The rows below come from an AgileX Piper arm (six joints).
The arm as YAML. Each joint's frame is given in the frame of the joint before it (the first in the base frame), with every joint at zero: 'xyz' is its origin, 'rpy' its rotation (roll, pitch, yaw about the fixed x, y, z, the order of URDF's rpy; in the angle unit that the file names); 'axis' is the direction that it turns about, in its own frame. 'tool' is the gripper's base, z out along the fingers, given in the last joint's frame.
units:
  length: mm
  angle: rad
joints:
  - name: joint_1
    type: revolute
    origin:
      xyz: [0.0, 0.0, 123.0]
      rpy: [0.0, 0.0, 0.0]
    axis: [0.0, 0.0, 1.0]
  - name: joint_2
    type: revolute
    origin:
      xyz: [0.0, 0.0, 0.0]
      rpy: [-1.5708, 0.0, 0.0]
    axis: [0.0, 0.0, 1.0]
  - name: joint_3
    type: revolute
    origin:
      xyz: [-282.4, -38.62, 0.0]
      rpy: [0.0, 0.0, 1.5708]
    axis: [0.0, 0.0, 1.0]
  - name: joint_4
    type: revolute
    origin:
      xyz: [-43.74, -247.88, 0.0]
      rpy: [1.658, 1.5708, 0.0]
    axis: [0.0, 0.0, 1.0]
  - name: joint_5
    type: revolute
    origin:
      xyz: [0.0, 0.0, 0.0]
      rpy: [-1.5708, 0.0, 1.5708]
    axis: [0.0, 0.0, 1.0]
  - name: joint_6
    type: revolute
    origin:
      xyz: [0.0, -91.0, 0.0]
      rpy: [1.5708, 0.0, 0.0]
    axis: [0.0, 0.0, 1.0]
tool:
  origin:
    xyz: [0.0, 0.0, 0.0]
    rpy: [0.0, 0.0, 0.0]
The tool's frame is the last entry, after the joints.
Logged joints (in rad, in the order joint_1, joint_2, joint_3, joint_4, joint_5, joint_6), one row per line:
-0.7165 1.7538 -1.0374 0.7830 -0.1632 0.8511
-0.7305 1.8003 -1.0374 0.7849 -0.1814 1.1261
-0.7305 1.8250 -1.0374 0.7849 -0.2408 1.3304
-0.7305 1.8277 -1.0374 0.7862 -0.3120 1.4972
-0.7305 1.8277 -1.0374 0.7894 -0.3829 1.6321
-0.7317 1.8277 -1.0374 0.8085 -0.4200 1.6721
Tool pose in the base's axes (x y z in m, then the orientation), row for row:
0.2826 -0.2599 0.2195 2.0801 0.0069 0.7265
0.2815 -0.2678 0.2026 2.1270 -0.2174 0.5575
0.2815 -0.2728 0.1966 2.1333 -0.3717 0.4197
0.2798 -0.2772 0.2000 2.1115 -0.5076 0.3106
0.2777 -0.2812 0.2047 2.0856 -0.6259 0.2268
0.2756 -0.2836 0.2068 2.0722 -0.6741 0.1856
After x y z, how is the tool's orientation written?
As angles about the fixed x, y, z axes (roll, pitch, yaw), in radians.
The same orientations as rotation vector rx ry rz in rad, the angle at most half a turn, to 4 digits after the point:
1.9703 0.7535 0.4331
2.1126 0.4683 0.5569
2.1457 0.2294 0.6414
2.1172 0.0202 0.7203
2.0660 -0.1514 0.7888
2.0355 -0.2286 0.8098

